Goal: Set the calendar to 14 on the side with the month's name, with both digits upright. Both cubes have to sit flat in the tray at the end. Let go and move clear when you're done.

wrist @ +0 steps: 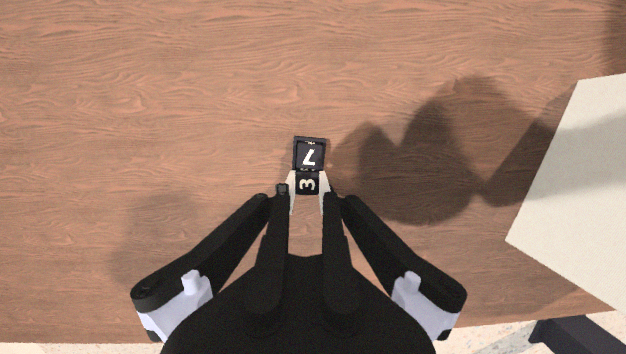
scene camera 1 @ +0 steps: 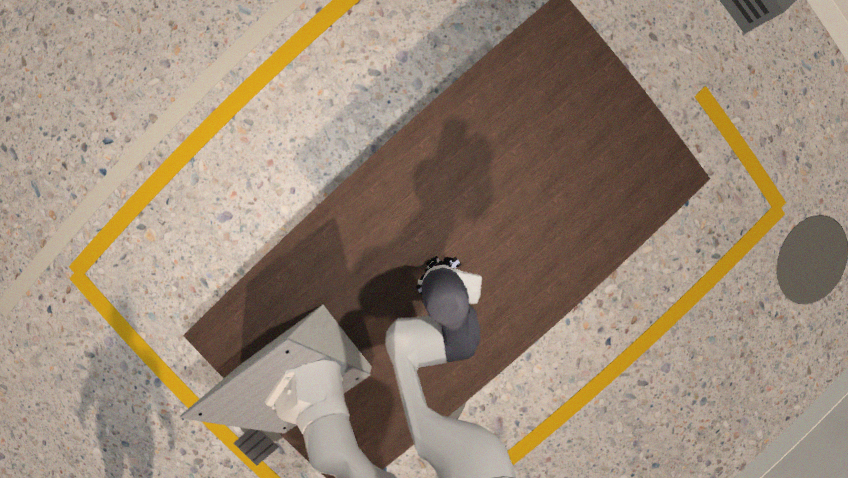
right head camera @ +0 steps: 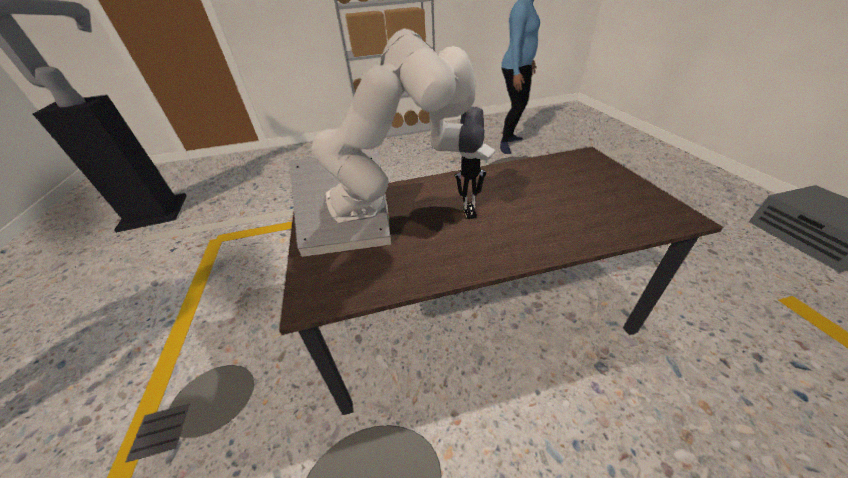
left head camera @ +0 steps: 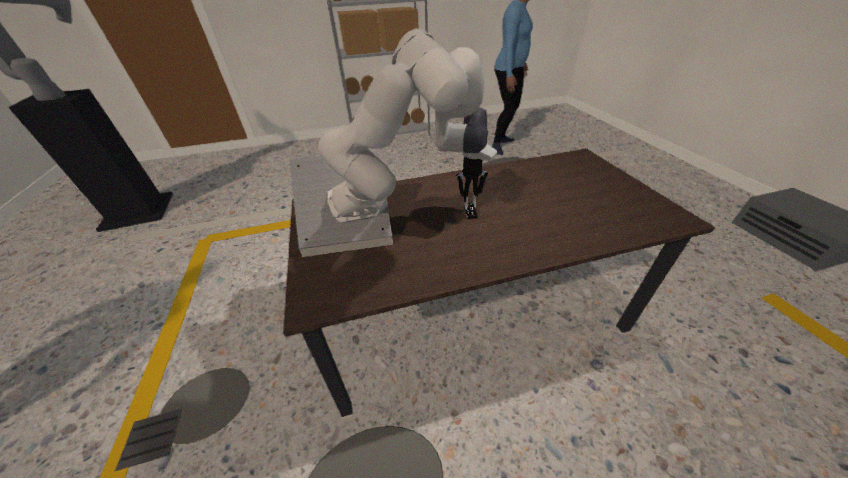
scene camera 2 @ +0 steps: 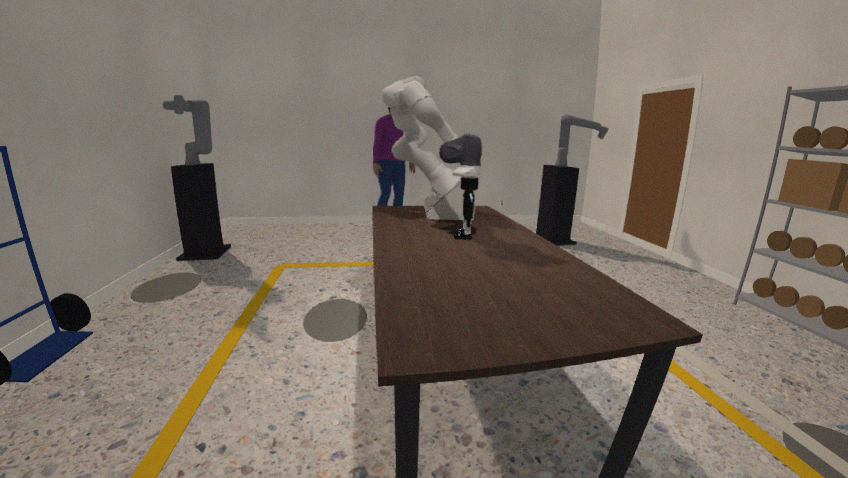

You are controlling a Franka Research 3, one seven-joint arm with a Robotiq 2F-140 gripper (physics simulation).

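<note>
The small black calendar (left head camera: 470, 212) (right head camera: 470, 211) (scene camera 2: 462, 234) stands on the table. In the wrist view, one black cube (wrist: 310, 156) sits inside the tray (wrist: 310, 137), a white 7 on its top face. The other black cube (wrist: 307, 184) is beside it at the near end, its top face showing a white 3 turned sideways. My gripper (wrist: 307, 180) points down and is shut on this second cube, a pale fingertip against each side. The calendar's front faces and month name cannot be read, and I cannot tell whether the held cube is lifted.
The brown table (left head camera: 564, 225) (scene camera 1: 534, 148) (scene camera 2: 475, 308) carries my arm's grey base plate (left head camera: 350, 237) at one end. A person in blue (left head camera: 515, 44) stands behind the table; a person in purple (scene camera 2: 385, 139) stands behind the arm. A shelf rack (scene camera 2: 770, 178) is off to the side.
</note>
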